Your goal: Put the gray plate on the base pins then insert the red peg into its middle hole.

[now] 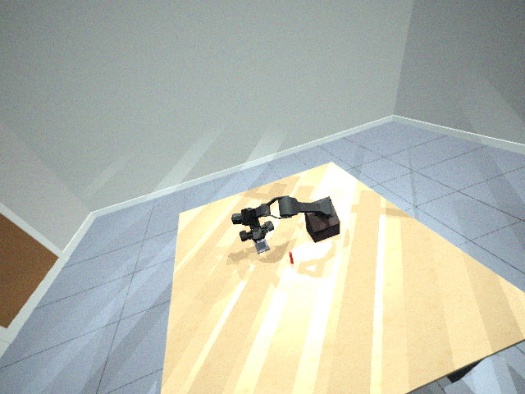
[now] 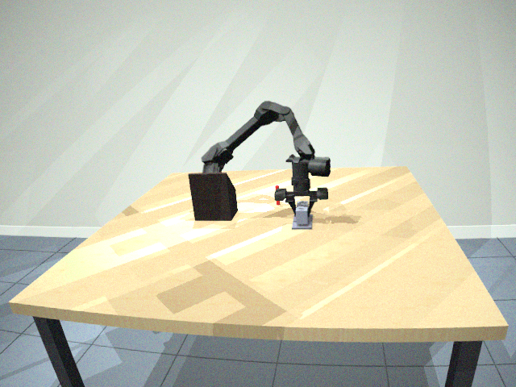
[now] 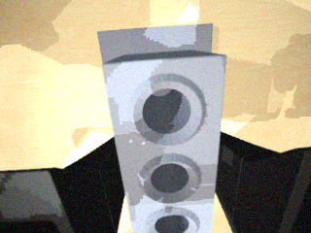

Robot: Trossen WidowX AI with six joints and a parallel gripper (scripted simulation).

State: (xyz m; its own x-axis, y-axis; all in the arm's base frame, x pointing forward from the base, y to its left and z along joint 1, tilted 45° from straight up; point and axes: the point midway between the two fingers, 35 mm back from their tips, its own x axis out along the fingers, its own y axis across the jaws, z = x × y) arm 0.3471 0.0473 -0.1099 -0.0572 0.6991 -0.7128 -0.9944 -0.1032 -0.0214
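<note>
Now: gripper tip 30 mm below the gray plate. Also, from my gripper tip: red peg (180 mm to the left, 130 mm behind, 20 mm above).
</note>
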